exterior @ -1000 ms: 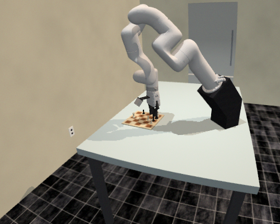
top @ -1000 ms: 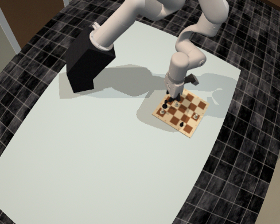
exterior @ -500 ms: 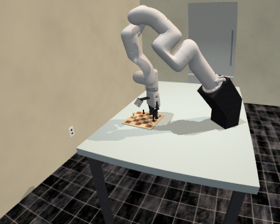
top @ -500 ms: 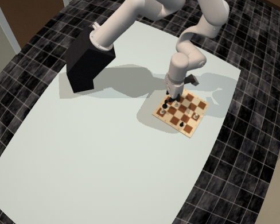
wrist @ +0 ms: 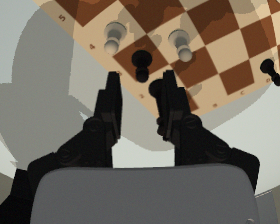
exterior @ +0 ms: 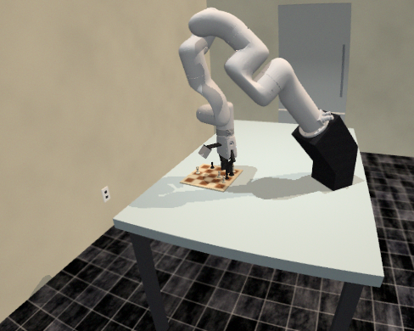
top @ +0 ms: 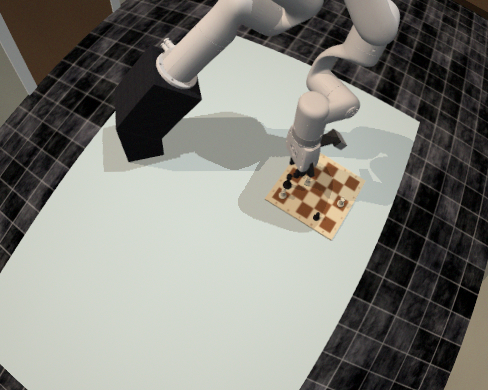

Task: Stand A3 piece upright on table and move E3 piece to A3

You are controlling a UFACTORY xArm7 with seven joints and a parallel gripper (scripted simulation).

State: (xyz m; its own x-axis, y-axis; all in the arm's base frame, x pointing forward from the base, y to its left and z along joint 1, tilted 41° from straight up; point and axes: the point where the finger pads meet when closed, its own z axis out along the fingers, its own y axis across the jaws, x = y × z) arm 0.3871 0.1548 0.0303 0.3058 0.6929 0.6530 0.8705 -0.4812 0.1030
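My gripper is now 40 mm to the left of the tall black piece, 30 mm above it and 10 mm short of it. Also, from my hand: white piece: 150 mm ahead, 40 mm to the left, 40 mm below; then chessboard: 70 mm ahead, 60 mm below, 20 mm to the left.
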